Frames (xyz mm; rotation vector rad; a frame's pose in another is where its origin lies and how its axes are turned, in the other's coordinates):
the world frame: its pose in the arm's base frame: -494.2 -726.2 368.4 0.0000 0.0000 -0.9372
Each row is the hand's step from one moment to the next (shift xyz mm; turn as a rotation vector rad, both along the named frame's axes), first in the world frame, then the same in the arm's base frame.
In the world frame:
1: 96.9 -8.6 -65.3 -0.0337 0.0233 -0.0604
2: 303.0 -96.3 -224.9 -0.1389 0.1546 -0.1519
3: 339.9 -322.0 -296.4 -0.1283 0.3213 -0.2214
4: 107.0 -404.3 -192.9 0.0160 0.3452 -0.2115
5: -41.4 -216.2 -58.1 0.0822 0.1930 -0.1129
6: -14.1 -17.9 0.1 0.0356 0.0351 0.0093
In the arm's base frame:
1: 50.4 -83.2 -65.3 -0.0012 0.0410 -0.0604
2: 101.8 -301.2 -224.9 0.0424 0.2035 -0.1519
3: -58.3 -464.6 -296.4 0.1830 0.2936 -0.2214
4: -262.5 -325.6 -192.9 0.2877 0.1915 -0.2115
5: -198.7 -94.6 -58.1 0.2042 0.0480 -0.1129
6: -22.8 0.8 0.1 0.0494 -0.0079 0.0093

